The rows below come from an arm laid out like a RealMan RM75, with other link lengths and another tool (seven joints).
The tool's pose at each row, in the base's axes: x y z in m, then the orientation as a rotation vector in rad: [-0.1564 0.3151 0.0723 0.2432 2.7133 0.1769]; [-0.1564 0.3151 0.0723 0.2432 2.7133 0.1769]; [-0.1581 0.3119 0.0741 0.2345 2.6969 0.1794]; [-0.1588 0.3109 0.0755 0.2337 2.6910 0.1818]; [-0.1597 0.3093 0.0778 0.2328 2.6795 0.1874]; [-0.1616 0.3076 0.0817 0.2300 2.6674 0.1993]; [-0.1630 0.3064 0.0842 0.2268 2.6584 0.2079]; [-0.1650 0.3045 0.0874 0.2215 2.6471 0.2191]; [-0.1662 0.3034 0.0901 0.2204 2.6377 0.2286]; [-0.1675 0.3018 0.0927 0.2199 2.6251 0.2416]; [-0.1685 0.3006 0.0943 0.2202 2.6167 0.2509]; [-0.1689 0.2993 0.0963 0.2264 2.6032 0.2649]
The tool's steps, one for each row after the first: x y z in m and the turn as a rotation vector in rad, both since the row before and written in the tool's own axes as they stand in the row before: [0.0000 0.0000 0.0000 0.0000 0.0000 0.0000]; [0.0002 -0.0031 -0.0026 -0.0051 -0.0162 -0.0056]; [-0.0001 -0.0008 -0.0016 -0.0025 -0.0056 -0.0002]; [-0.0004 -0.0013 -0.0026 -0.0054 -0.0107 0.0003]; [-0.0003 -0.0013 -0.0045 -0.0102 -0.0106 0.0000]; [-0.0001 -0.0009 -0.0030 -0.0077 -0.0079 -0.0008]; [0.0000 -0.0015 -0.0039 -0.0102 -0.0098 -0.0019]; [-0.0004 -0.0007 -0.0031 -0.0080 -0.0081 0.0008]; [-0.0003 -0.0012 -0.0031 -0.0108 -0.0107 0.0019]; [-0.0001 -0.0009 -0.0020 -0.0076 -0.0070 0.0018]; [-0.0008 -0.0009 -0.0021 -0.0105 -0.0114 0.0069]
